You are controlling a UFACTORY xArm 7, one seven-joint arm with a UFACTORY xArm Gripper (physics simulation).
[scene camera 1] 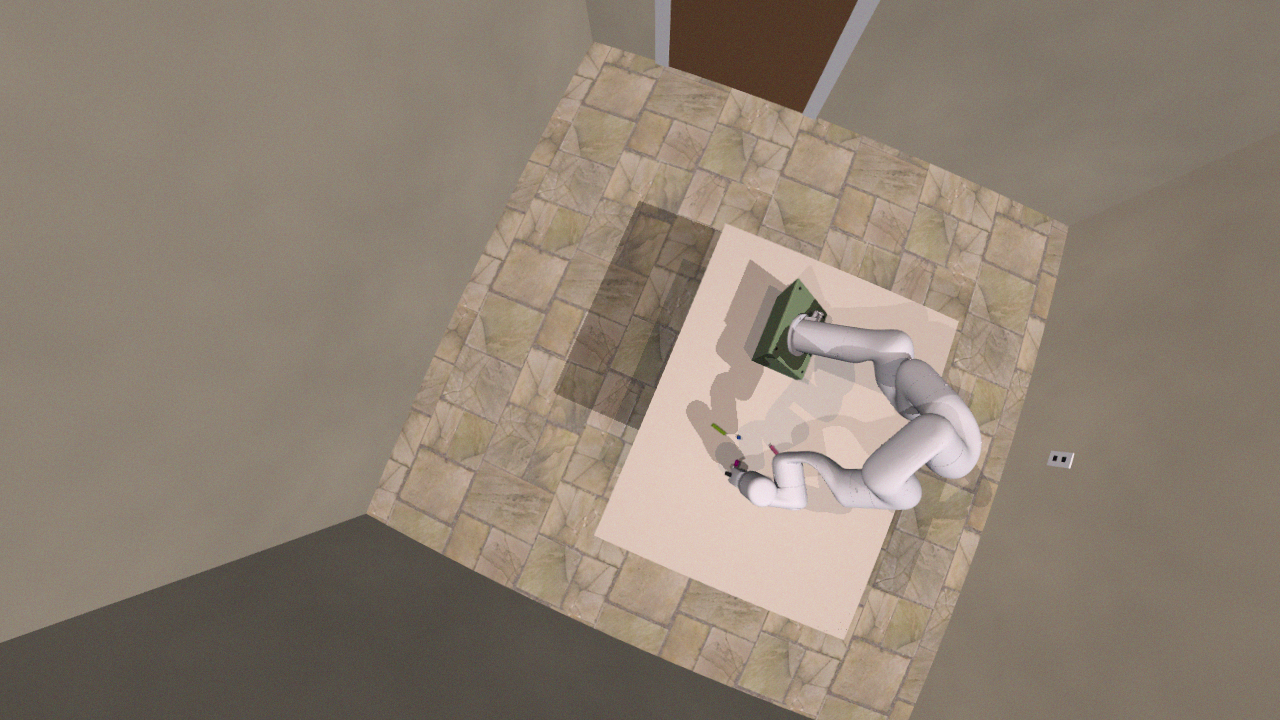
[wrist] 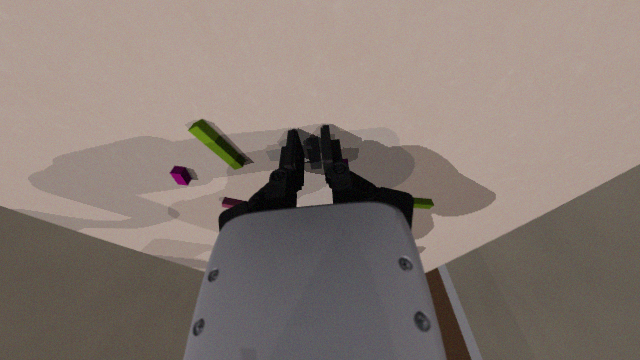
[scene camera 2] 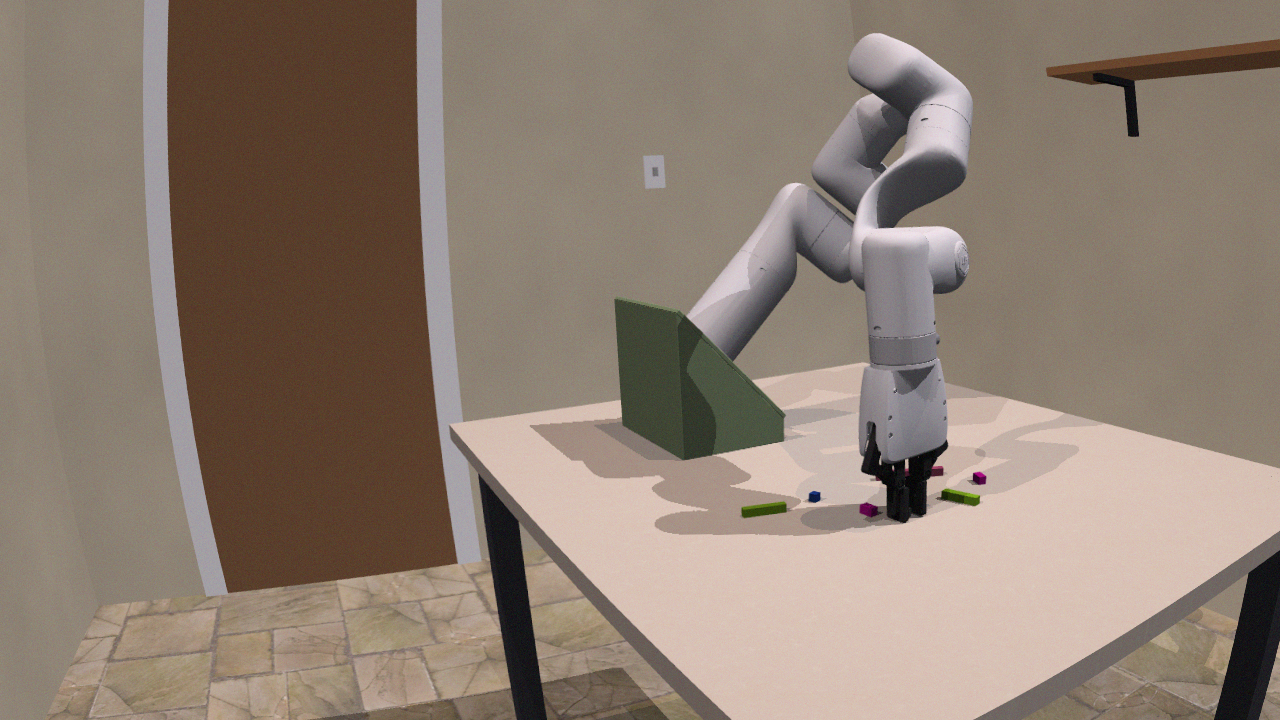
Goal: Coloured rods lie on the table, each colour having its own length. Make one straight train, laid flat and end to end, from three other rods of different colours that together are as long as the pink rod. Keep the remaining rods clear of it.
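Frame: origin at the arm's base, x ahead, y left, z up, level; millimetres.
Seen in the pictures: gripper, fingertip midpoint: (wrist: 311, 140) (scene camera 2: 906, 516); arm's base, origin of the base link: (scene camera 1: 798, 334) (scene camera 2: 699, 351).
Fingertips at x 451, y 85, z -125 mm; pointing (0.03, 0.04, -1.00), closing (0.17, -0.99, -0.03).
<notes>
Pixels of each thing's middle, then the offset from my fingertips to it. Level surfaces: height alone.
- grey rod, body centre: (wrist: 314, 154) dy -2, dx -12, dz +4 mm
- second magenta rod, body centre: (scene camera 2: 979, 478) (wrist: 181, 175) dy +142, dx -48, dz +4 mm
- pink rod, body centre: (scene camera 2: 909, 473) (wrist: 257, 208) (scene camera 1: 779, 457) dy +77, dx -117, dz +4 mm
- blue rod, body centre: (scene camera 2: 814, 496) (scene camera 1: 738, 437) dy -66, dx -105, dz +4 mm
- table, its level: dz -1 mm
My gripper (scene camera 2: 909, 516) (wrist: 311, 140) is low at the table, its fingers drawn close around the grey rod (wrist: 313, 151), dark in shadow; the fingers hide it in scene camera 2. A magenta rod (scene camera 1: 736, 463) (scene camera 2: 868, 509) (wrist: 345, 162) lies close beside one finger. A green rod (scene camera 2: 960, 497) (wrist: 215, 142) lies on the other side, with a second magenta rod (scene camera 2: 979, 478) (wrist: 180, 175) beyond it. The pink rod (scene camera 1: 774, 449) (scene camera 2: 935, 471) (wrist: 232, 203) lies behind the gripper, partly hidden. A blue rod (scene camera 1: 738, 437) (scene camera 2: 813, 496) and another green rod (scene camera 1: 718, 428) (scene camera 2: 763, 509) (wrist: 424, 203) lie nearer the base side.
The green wedge-shaped base (scene camera 1: 778, 353) (scene camera 2: 651, 380) stands on the table (scene camera 1: 760, 555) (scene camera 2: 805, 591), carrying the arm (scene camera 1: 930, 394) (scene camera 2: 897, 286). A wooden shelf (scene camera 2: 1181, 60) is on the wall at the right in scene camera 2.
</notes>
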